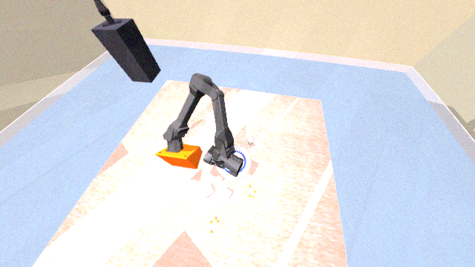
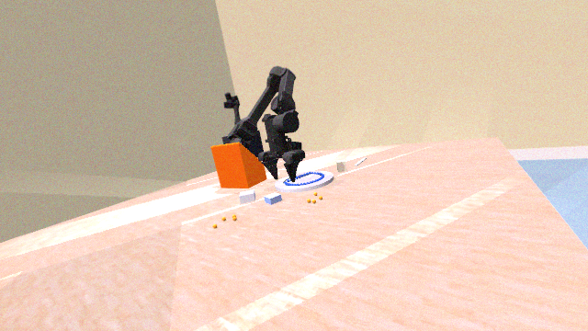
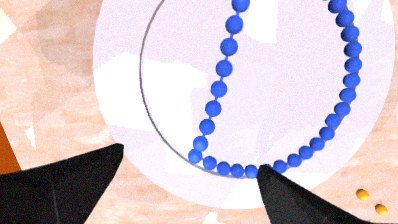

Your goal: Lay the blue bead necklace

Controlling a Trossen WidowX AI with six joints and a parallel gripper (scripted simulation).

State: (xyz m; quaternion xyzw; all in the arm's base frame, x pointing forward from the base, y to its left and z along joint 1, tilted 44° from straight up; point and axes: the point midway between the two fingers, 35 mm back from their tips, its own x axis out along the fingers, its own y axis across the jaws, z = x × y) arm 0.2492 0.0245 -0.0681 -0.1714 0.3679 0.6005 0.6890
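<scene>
The round white bead board is 5 cm ahead of my gripper tip, 4 cm to the left of it and 1 cm below it. Round my gripper tip: white block 12 cm to the right, 6 cm behind, 1 cm below; light blue cube 12 cm to the right, 4 cm ahead, 1 cm below; beige cube 18 cm to the left, 13 cm ahead.
</scene>
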